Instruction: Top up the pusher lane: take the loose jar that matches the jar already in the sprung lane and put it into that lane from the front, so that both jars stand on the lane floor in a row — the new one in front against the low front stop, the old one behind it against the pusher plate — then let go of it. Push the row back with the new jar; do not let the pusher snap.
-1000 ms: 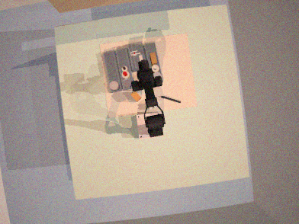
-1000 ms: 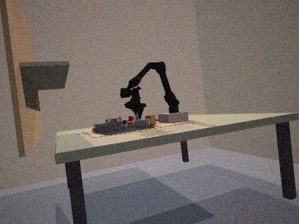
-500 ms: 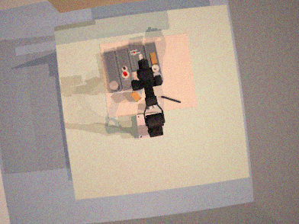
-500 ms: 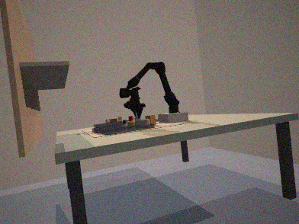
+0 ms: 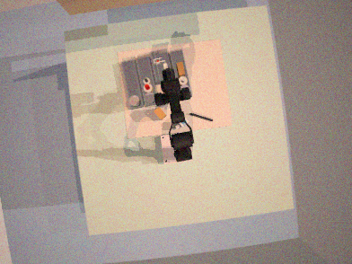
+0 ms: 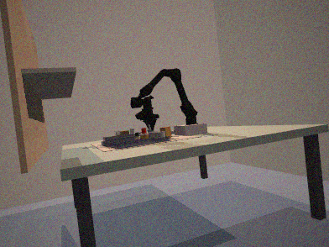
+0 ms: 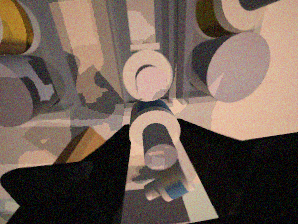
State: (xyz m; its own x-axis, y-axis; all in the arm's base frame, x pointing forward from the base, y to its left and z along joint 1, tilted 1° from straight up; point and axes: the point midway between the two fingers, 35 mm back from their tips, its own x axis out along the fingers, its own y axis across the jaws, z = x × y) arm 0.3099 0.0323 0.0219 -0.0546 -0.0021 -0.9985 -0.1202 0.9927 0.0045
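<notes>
Right now my gripper tip is 8 cm to the right of the orange-brown block, 7 cm past it and 2 cm above it. The rest, counted from my gripper tip: dark stick 16 cm to the right, 11 cm behind, 5 cm below.
</notes>
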